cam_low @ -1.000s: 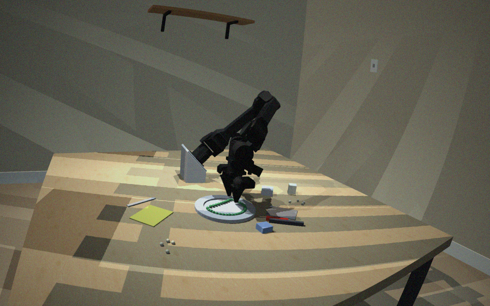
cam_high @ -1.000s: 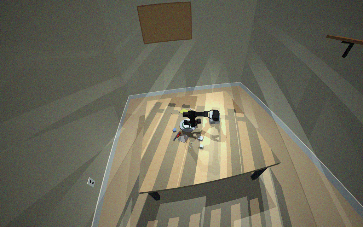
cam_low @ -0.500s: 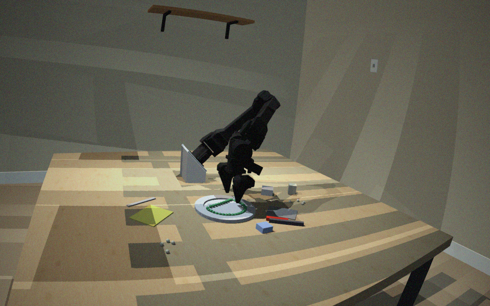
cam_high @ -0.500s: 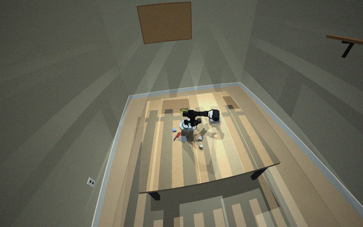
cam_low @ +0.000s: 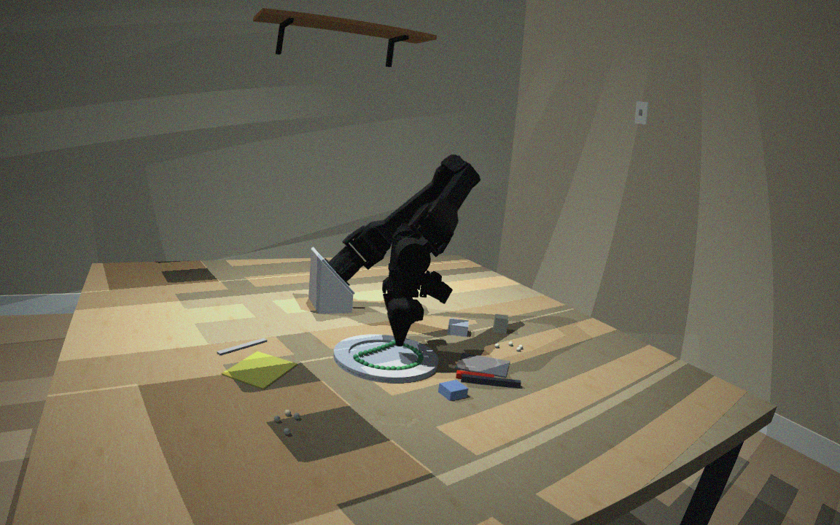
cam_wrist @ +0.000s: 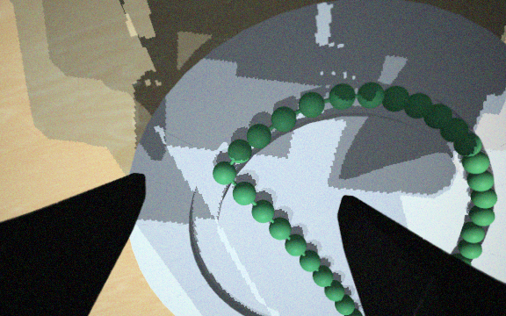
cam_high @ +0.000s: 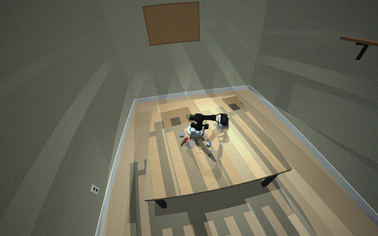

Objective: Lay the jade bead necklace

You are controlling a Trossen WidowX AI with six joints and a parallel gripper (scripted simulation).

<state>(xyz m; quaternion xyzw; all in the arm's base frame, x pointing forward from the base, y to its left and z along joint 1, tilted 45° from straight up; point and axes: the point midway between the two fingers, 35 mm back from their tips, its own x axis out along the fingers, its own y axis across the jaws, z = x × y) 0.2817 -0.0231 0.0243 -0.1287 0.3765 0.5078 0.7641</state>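
The round grey bead board is 30 mm ahead of my gripper tip, 40 mm to the right of it and 20 mm below it. From my gripper tip the other things lie so: grey plate (130 mm ahead, 120 mm to the left, 20 mm below); blue block (200 mm ahead, 10 mm to the right, 20 mm below); red and black pen (180 mm ahead, 70 mm to the left, 20 mm below).
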